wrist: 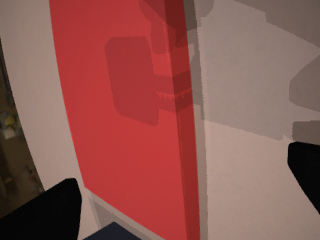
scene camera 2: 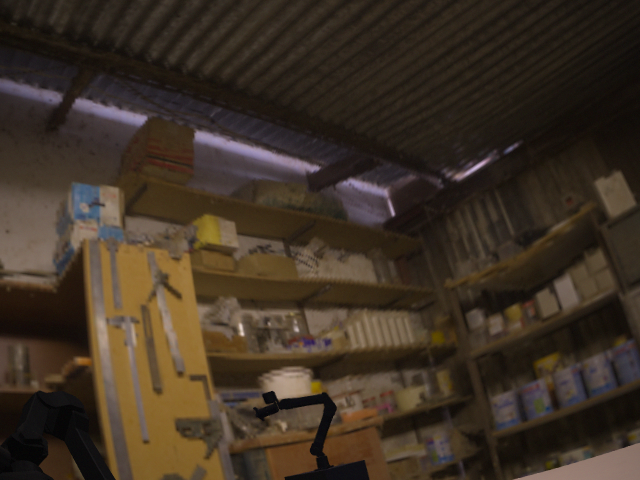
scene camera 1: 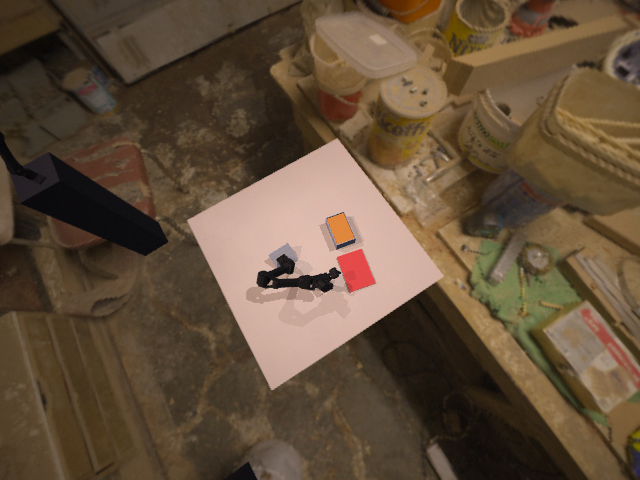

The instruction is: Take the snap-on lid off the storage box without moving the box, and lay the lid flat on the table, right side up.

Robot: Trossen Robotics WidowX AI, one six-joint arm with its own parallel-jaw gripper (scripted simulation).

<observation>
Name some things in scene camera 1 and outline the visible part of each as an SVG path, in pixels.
A red lid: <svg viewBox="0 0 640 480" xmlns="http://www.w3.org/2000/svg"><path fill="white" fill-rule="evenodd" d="M362 249L337 257L350 292L375 284Z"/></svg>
A storage box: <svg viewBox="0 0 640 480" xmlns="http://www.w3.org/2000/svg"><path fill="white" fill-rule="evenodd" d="M344 211L325 218L336 250L353 244L356 241Z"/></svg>
</observation>
